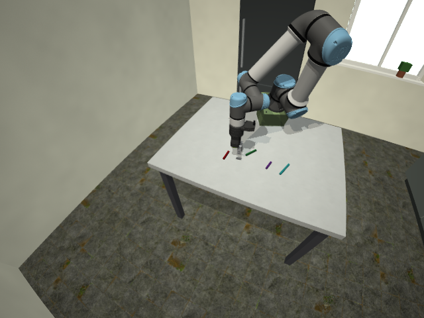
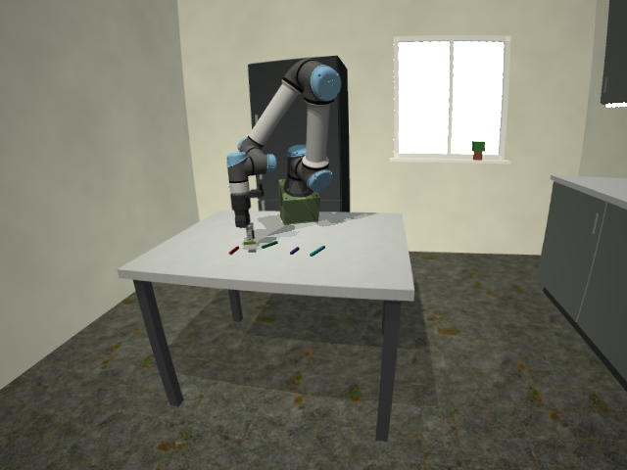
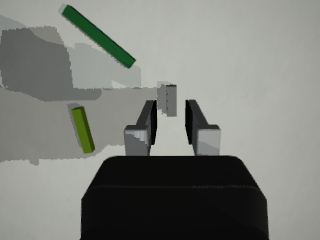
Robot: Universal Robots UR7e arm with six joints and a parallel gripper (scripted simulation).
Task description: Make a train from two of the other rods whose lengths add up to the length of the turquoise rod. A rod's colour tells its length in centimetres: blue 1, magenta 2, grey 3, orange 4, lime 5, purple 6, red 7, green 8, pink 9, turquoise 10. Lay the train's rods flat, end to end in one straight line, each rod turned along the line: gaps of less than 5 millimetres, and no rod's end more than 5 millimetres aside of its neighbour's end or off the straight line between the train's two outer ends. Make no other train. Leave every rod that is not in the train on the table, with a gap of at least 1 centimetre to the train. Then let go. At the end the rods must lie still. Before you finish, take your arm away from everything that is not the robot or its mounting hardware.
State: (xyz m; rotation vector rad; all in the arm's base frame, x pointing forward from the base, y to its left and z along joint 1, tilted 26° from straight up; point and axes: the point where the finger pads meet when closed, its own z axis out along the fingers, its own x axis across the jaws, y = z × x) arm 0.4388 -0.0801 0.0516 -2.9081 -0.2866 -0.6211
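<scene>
My hand is 60 mm above the grey rod. Also, from my hand: lime rod 80 mm behind, 60 mm below, 50 mm to the right; then green rod 80 mm behind, 60 mm below, 40 mm to the left; then red rod 80 mm to the right, 60 mm below, 10 mm ahead.
</scene>
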